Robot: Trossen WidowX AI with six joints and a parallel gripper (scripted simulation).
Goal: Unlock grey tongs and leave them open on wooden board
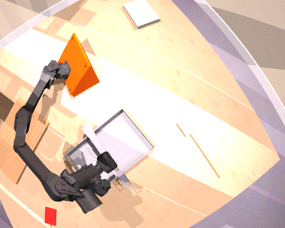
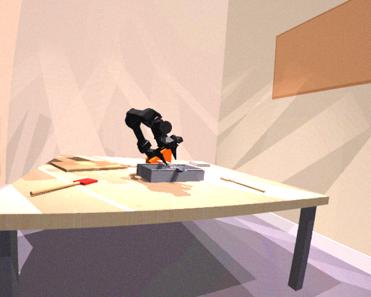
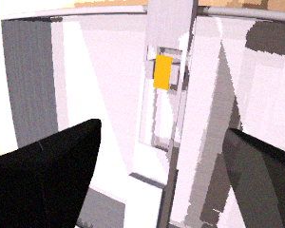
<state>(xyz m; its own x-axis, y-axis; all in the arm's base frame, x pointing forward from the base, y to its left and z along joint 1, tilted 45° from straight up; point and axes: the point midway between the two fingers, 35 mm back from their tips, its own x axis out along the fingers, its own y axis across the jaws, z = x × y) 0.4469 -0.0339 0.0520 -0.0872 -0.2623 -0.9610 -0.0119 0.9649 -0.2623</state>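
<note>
The yellow lock piece is 20 mm below my gripper tip, 20 mm ahead of it and 10 mm to the left of it. The rest, counted from my gripper tip: grey roasting tin 60 mm below, 50 mm behind, 20 mm to the left; then wooden board 360 mm to the right, 340 mm behind, 80 mm below; then red-headed spatula 430 mm to the right, 110 mm ahead, 80 mm below.
</note>
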